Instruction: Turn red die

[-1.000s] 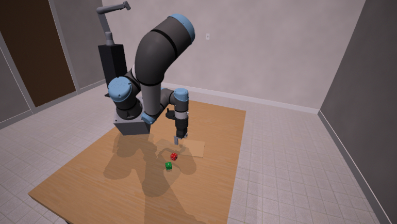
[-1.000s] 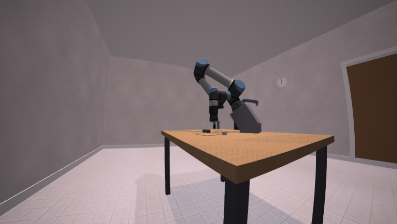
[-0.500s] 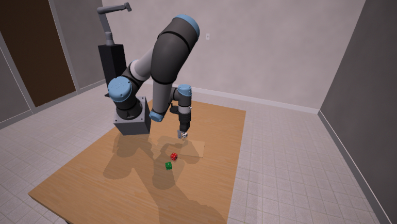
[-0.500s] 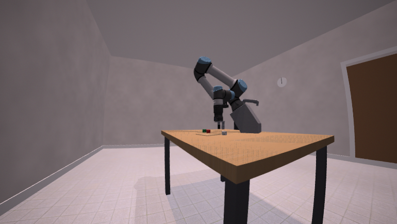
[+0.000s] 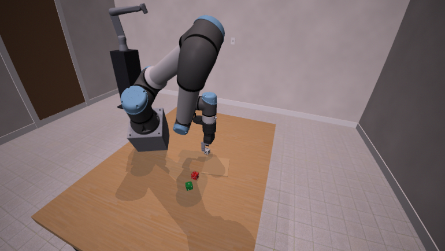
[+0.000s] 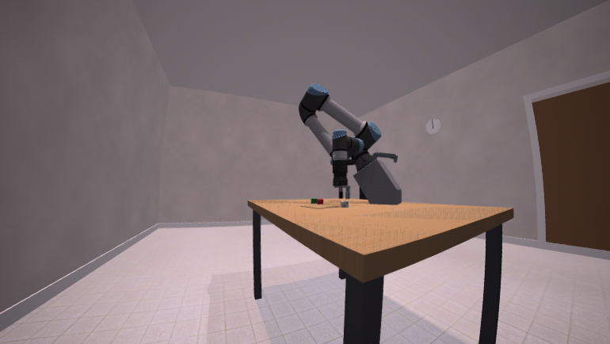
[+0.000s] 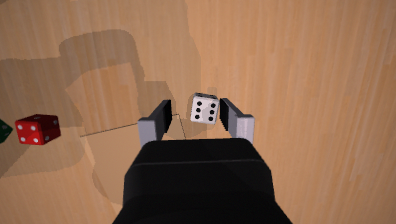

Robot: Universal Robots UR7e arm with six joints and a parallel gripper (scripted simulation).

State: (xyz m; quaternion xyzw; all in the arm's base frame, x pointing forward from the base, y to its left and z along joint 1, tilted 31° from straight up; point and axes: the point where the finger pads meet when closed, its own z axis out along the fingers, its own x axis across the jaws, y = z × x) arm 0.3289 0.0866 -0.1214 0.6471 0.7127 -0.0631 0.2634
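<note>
The white die is 10 mm ahead of my hand, 10 mm to the left of it and 40 mm below it. Round my hand: red die 30 mm ahead, 200 mm to the right, 40 mm below; then green die 40 mm ahead, 270 mm to the right, 40 mm below; then tan mat 100 mm ahead, 70 mm to the right, 60 mm below.
</note>
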